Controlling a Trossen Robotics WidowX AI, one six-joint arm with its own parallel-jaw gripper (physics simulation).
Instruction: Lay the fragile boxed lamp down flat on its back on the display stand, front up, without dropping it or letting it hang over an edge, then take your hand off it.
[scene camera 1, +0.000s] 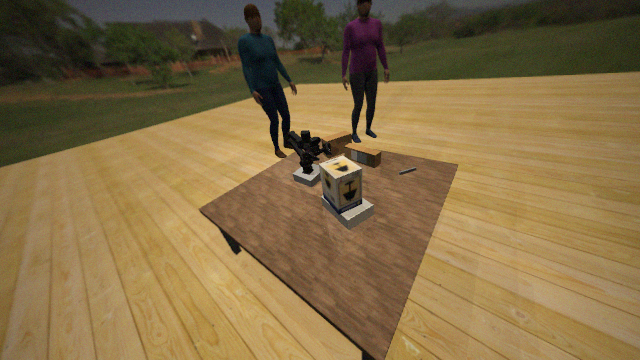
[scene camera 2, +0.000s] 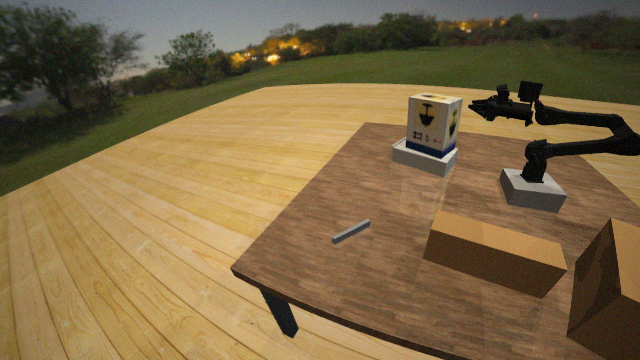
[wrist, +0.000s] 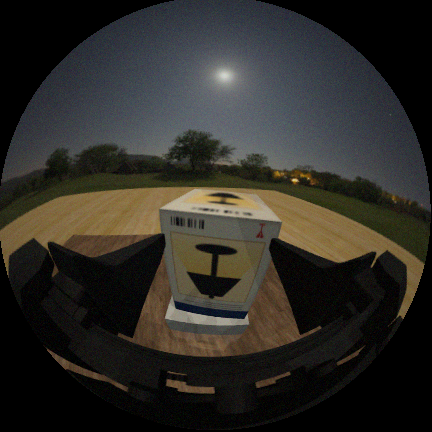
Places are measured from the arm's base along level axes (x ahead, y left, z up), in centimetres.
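Pixels of known places: gripper, fingertip midpoint: (scene camera 1: 325, 156) (scene camera 2: 470, 103) (wrist: 218, 242); arm's base at its link origin: (scene camera 1: 308, 171) (scene camera 2: 531, 178).
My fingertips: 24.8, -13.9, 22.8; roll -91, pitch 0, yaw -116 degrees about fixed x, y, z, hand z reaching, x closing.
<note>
Ahead of a thing's pixels: the offset from my fingertips to its top centre, as dx, dy, dz. "pt": to the spot under its first point. Level surfaces: height alone.
The boxed lamp (scene camera 1: 341, 184) (scene camera 2: 434, 125) (wrist: 215, 265) is a white box, taller than wide, with a dark blue band at its bottom. It stands on the pale grey display stand (scene camera 1: 357, 216) (scene camera 2: 419, 160) (wrist: 207, 325). The lamp pictures on its visible sides are upside down; another lamp picture is on its top face. Part of the stand's top shows beside the box. My gripper (scene camera 1: 328, 148) (scene camera 2: 470, 106) (wrist: 218, 242) is open and empty, at the height of the box's upper part and on the arm's side of it. In scene camera 2 a gap shows between fingertips and box.
The arm's grey base block (scene camera 1: 306, 176) (scene camera 2: 533, 192) is on the brown table {dz -29.3} (scene camera 1: 300, 235) (scene camera 2: 310, 270). Two brown cartons {+3.5, +50.9, -18.3} (scene camera 1: 365, 155) (scene camera 2: 495, 252) {pt -12.0, +66.8, -16.8} (scene camera 2: 607, 300) and a small grey bar {+39.3, +43.8, -27.1} (scene camera 1: 407, 171) (scene camera 2: 351, 231) lie on it. Two people (scene camera 1: 263, 75) (scene camera 1: 365, 60) stand beyond the table.
</note>
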